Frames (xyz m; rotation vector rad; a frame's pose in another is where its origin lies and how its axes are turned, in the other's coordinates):
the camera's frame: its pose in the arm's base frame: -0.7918 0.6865 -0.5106 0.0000 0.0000 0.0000
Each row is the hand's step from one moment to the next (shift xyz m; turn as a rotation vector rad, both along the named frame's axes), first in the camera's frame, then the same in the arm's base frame.
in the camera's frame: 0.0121 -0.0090 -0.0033 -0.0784 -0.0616 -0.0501
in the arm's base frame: 0.0121 -0.0090 -0.0033 -0.0784 -0.0616 -0.0501
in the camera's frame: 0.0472 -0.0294 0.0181 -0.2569 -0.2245 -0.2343
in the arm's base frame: 0.0472 -0.0294 0.0181 -0.2569 -0.2245 -0.2343
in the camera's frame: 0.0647 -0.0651 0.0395 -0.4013 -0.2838 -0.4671
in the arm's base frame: 0.0647 -0.0651 0.0395 -0.4013 -0.2838 -0.4671
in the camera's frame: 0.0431 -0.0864 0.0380 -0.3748 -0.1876 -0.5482
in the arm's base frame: 0.0431 -0.0864 0.0380 -0.3748 -0.1876 -0.5482
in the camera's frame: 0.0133 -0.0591 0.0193 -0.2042 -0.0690 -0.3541
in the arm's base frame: 0.0133 -0.0591 0.0193 -0.2042 -0.0690 -0.3541
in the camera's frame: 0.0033 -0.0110 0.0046 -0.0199 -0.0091 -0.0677
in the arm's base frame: 0.0033 -0.0110 0.0046 -0.0199 -0.0091 -0.0677
